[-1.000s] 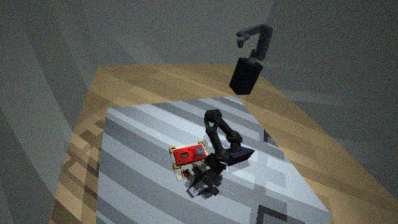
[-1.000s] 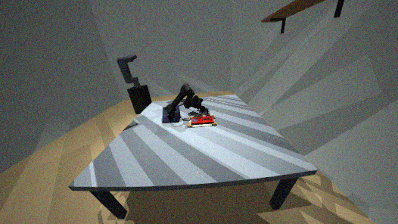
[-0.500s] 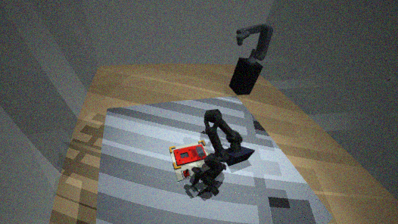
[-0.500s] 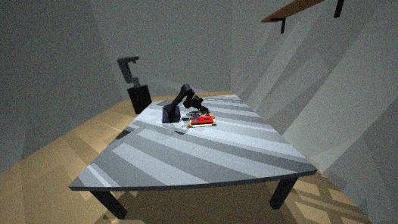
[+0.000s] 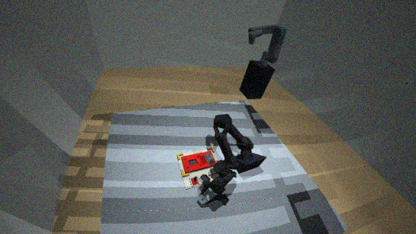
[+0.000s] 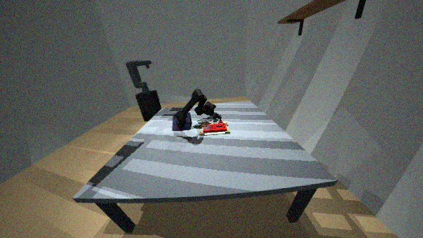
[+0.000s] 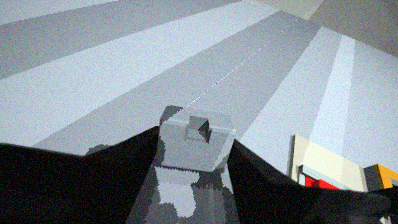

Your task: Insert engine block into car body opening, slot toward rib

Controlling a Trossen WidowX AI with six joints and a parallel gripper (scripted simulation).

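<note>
My gripper tip is now 1 cm below the engine block.
</note>
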